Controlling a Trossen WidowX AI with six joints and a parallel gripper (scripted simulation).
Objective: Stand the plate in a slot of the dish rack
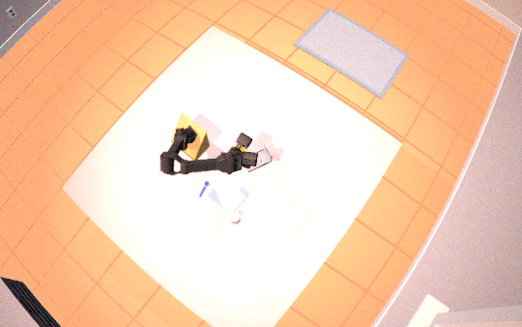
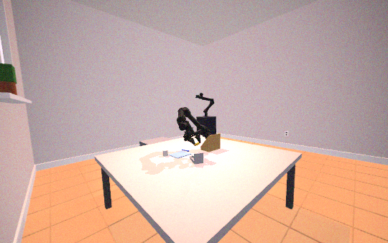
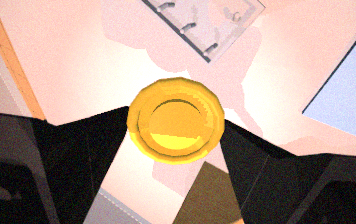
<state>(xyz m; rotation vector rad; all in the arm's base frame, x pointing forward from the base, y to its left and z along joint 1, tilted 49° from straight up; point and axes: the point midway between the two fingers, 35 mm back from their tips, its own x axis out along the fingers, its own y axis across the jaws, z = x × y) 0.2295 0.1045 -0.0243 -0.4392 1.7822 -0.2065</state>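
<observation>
Right now my gripper tip is 6 cm short of the dish rack, 6 cm to the right of it and 9 cm above it. Round my gripper tip: yellow plate 1 cm above; then light blue mat 9 cm ahead, 16 cm to the right, 11 cm below; then blue spoon 1 cm behind, 21 cm to the right, 11 cm below.
</observation>
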